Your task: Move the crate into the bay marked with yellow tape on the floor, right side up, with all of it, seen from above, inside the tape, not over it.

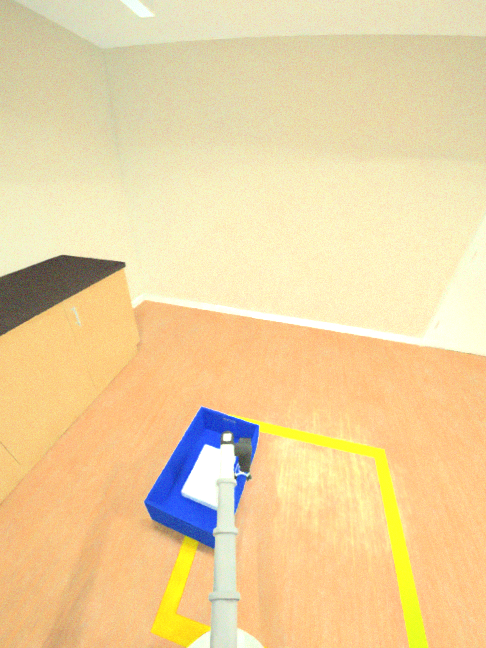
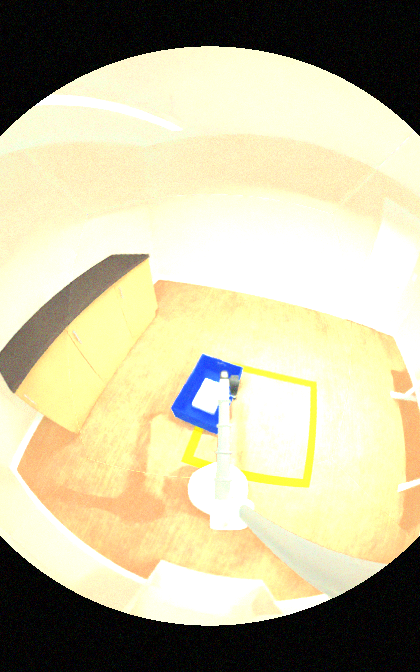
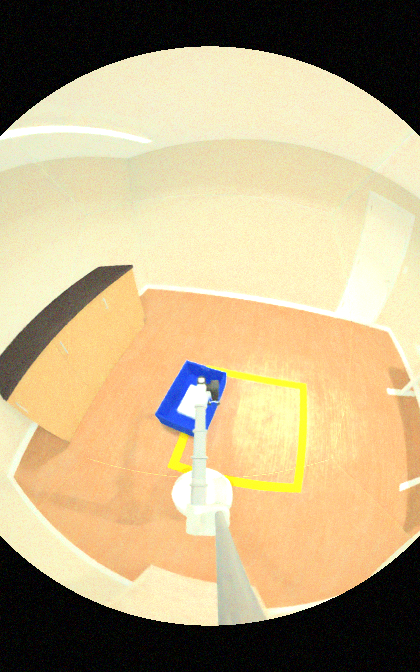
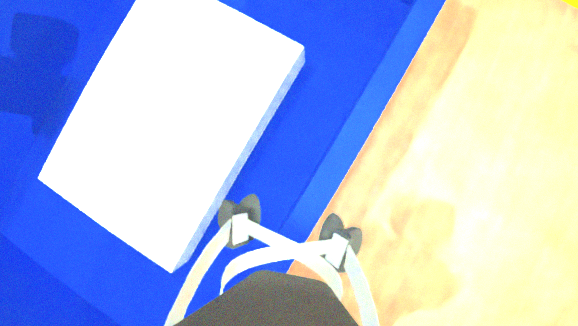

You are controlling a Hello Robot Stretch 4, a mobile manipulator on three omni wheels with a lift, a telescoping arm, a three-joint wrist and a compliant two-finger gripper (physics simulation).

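Frame: origin at the robot's base, x ahead, y left, z up, level; centimetres.
Seen in the pictures: gripper, fingertip midpoint: (image 3: 213,404).
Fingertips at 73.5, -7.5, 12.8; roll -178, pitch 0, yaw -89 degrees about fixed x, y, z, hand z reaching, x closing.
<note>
Offsets run from my fingertips to a thing's top centre, as dx, dy, dz.
The blue open crate @(+7.6, +17.2, +6.4) (image 1: 177,471) (image 2: 196,377) (image 3: 174,395) (image 4: 320,100) is right side up at the bay's left side. It lies over the left line of the yellow tape (image 1: 394,523) (image 2: 312,430) (image 3: 303,435), with part of it outside and its right part inside. A flat white block @(+7.6, +17.2, -8.5) (image 1: 198,481) (image 2: 206,397) (image 3: 187,404) (image 4: 175,125) lies in it. My gripper (image 1: 242,475) (image 2: 234,398) (image 3: 214,401) (image 4: 290,221) is shut on the crate's right wall, one fingertip inside and one outside. Close contact is hard to see. The arm hides part of the crate.
A wooden cabinet (image 1: 68,366) (image 2: 95,345) (image 3: 85,355) with a dark top stands to the left of the crate. The back wall (image 1: 272,209) is beyond the bay. White legs of furniture (image 2: 404,396) (image 3: 402,392) show at the far right.
</note>
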